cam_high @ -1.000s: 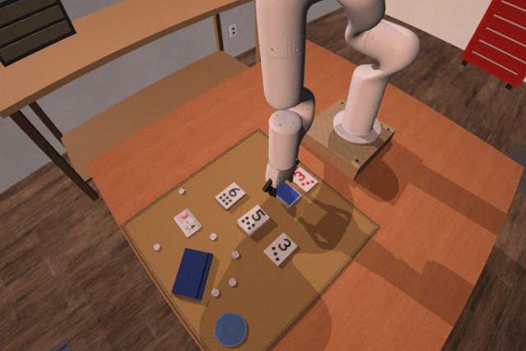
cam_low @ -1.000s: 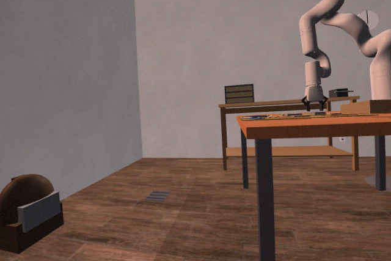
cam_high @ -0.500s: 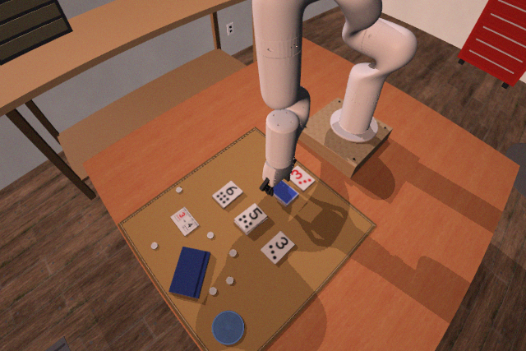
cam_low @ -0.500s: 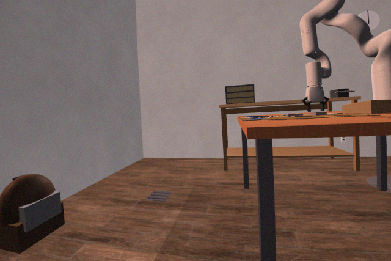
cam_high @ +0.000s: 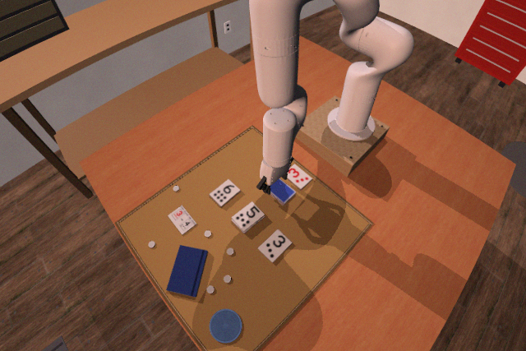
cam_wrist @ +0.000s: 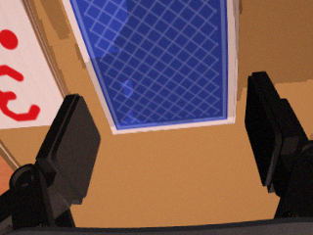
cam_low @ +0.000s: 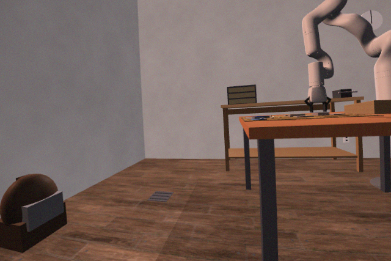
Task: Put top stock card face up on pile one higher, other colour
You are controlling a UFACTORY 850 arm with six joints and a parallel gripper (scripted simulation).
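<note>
My hand is 3 cm to the right of the red 5 card and 2 cm above it. From my hand the other things lie so: red 3 card 9 cm behind, 4 cm to the left, 3 cm below; black 6 card 13 cm ahead, 12 cm to the right, 3 cm below; black 5 card 15 cm ahead, 2 cm below.
</note>
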